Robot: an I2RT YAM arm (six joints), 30 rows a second.
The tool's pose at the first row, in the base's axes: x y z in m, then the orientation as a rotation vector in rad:
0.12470, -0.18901, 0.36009, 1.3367, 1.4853, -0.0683
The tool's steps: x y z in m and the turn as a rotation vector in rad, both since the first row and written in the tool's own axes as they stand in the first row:
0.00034, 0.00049, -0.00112, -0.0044, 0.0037, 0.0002
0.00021, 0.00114, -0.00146, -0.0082, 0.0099, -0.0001
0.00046, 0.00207, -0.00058, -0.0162, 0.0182, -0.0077
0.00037, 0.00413, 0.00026, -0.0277, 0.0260, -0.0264
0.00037, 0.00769, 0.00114, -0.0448, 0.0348, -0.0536
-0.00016, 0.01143, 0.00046, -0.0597, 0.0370, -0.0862
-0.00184, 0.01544, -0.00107, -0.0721, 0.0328, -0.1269
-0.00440, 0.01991, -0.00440, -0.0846, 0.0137, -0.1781
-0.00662, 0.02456, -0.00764, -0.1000, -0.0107, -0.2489
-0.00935, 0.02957, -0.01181, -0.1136, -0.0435, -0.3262
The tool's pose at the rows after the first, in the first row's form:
0.12441, -0.18788, 0.36059, 1.3341, 1.4876, -0.0624
0.12464, -0.18751, 0.36120, 1.3321, 1.4925, -0.0557
0.12595, -0.18757, 0.36119, 1.3218, 1.5034, -0.0491
0.12798, -0.18742, 0.36208, 1.3003, 1.5207, -0.0473
0.13116, -0.18668, 0.36376, 1.2680, 1.5435, -0.0461
0.13335, -0.18523, 0.36655, 1.2319, 1.5643, -0.0544
0.13495, -0.18391, 0.37067, 1.1903, 1.5849, -0.0739
0.13553, -0.18185, 0.37642, 1.1374, 1.5989, -0.1096
0.13638, -0.17956, 0.38199, 1.0656, 1.6186, -0.1586
0.13678, -0.17688, 0.38852, 0.9878, 1.6333, -0.2177

